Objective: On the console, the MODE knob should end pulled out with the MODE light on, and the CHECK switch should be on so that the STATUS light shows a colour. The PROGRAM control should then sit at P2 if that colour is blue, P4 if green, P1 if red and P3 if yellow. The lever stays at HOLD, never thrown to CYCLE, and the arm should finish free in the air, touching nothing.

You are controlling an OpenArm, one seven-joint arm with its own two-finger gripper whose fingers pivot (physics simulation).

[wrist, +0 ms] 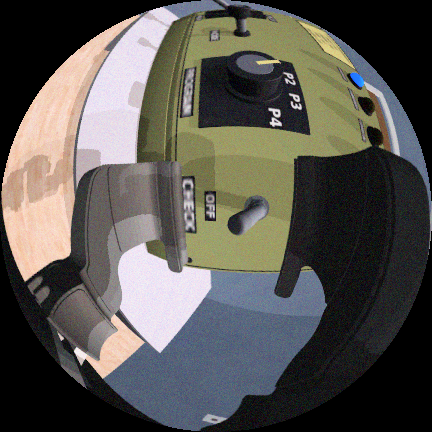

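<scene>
My gripper (232, 222) is open, its pale finger left and its dark finger right of the CHECK switch (247, 215). The switch leans toward the OFF label (210, 205); neither finger visibly touches it, and its ON label is hidden. The PROGRAM knob (255, 75) has its yellow pointer toward the right, slightly above the P2 label (289, 78); no P1 label shows. The MODE knob (242, 25) stands out on its stem at the top. One light (356, 80) glows blue; two others are dark. Their labels are unreadable. Part of the lever's rod (223, 4) shows at the top edge.
The olive console (245, 172) runs from the top of the view to below the switch. A yellow note (326, 40) is on its upper right. A white strip (112, 100) and a wooden surface (45, 110) lie left. A blue surface (220, 345) lies below.
</scene>
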